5 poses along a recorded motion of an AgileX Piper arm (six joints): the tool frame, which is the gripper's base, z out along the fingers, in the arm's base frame.
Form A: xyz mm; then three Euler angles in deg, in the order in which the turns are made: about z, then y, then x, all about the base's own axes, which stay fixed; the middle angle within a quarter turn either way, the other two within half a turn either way.
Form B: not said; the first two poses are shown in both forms.
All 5 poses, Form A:
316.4 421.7 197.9 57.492 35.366 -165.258
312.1 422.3 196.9 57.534 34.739 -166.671
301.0 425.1 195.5 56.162 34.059 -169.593
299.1 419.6 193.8 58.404 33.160 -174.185
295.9 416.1 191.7 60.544 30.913 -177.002
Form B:
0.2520 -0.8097 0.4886 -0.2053 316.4 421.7 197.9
0.2398 -0.8143 0.4866 -0.2066 312.1 422.3 196.9
0.2138 -0.8276 0.4717 -0.2165 301.0 425.1 195.5
0.1815 -0.8285 0.4796 -0.2250 299.1 419.6 193.8
0.1561 -0.8286 0.4917 -0.2174 295.9 416.1 191.7

